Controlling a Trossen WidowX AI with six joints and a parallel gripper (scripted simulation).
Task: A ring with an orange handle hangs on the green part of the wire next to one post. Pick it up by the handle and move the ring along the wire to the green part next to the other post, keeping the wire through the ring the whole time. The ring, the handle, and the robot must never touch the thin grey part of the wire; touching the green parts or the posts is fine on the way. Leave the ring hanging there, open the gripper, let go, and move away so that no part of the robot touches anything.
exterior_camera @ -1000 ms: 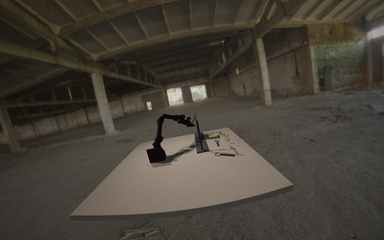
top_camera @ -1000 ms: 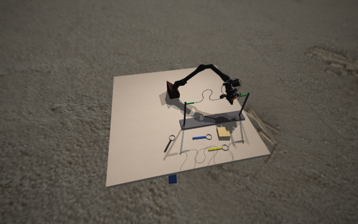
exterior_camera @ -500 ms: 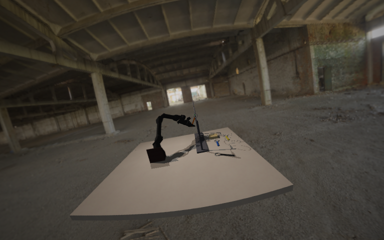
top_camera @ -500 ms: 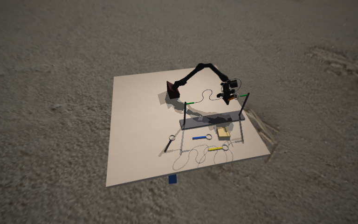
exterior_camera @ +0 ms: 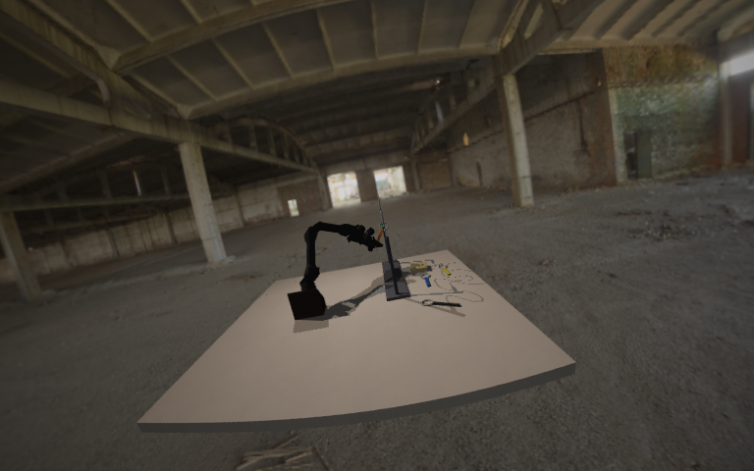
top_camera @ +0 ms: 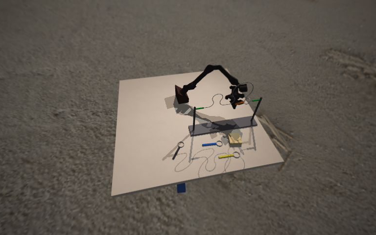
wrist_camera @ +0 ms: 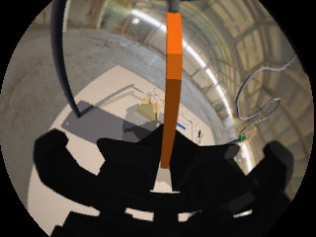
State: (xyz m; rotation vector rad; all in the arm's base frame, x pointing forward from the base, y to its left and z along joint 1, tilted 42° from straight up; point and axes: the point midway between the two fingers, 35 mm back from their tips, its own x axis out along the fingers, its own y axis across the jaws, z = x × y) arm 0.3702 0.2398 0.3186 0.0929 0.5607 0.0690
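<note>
Right now the orange-handled ring is 70 mm above my gripper tip and 50 mm to the left of it. From my gripper tip the other things lie so: tan block: 190 mm ahead, 170 mm below, 40 mm to the right; blue-handled ring: 220 mm to the right, 200 mm ahead, 180 mm below; yellow-handled ring: 330 mm ahead, 180 mm below, 120 mm to the right.
</note>
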